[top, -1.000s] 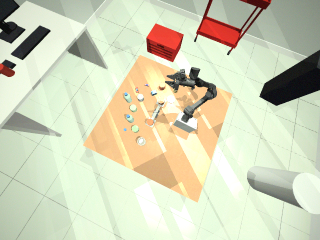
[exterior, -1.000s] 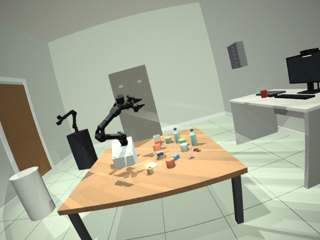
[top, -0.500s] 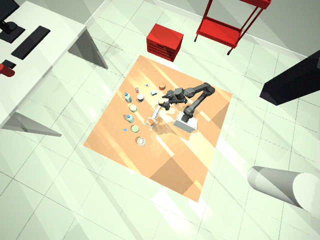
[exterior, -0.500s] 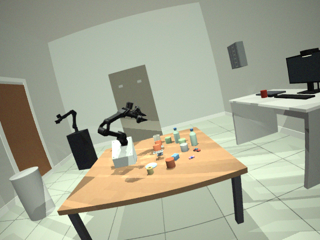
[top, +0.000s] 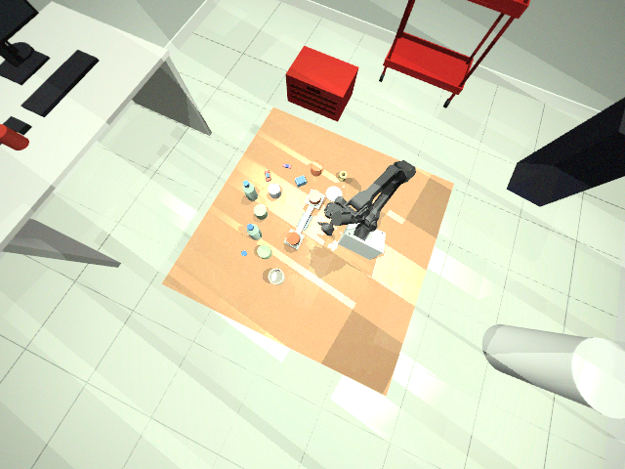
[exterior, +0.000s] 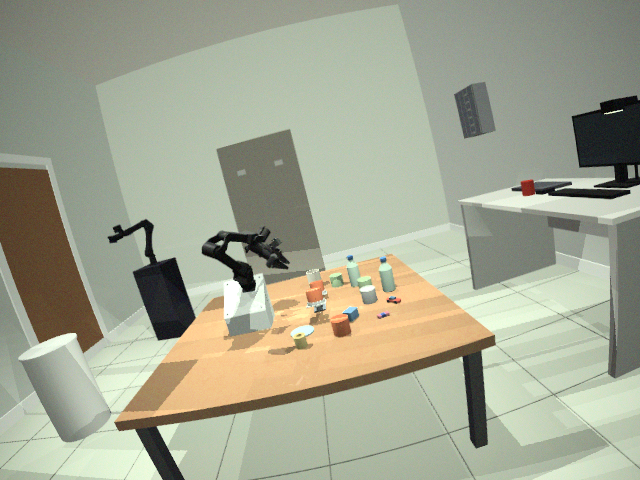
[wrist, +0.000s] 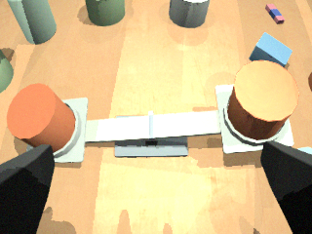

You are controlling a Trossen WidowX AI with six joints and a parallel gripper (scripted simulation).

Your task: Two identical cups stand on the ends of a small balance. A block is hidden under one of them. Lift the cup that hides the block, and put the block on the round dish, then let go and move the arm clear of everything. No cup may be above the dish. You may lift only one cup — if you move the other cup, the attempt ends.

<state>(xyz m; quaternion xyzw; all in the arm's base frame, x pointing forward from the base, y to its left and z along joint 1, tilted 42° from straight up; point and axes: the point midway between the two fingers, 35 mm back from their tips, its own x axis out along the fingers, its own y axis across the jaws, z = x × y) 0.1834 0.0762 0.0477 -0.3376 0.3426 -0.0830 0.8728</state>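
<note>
The grey block is 200 mm below my gripper tip, 140 mm to the left of it and 80 mm ahead of it. The rest, counted from my gripper tip: pale blue round dish: 240 mm to the right, 240 mm below, 30 mm ahead; blue block: 250 mm ahead, 220 mm below, 200 mm to the right; balance beam: 200 mm below, 90 mm ahead.
</note>
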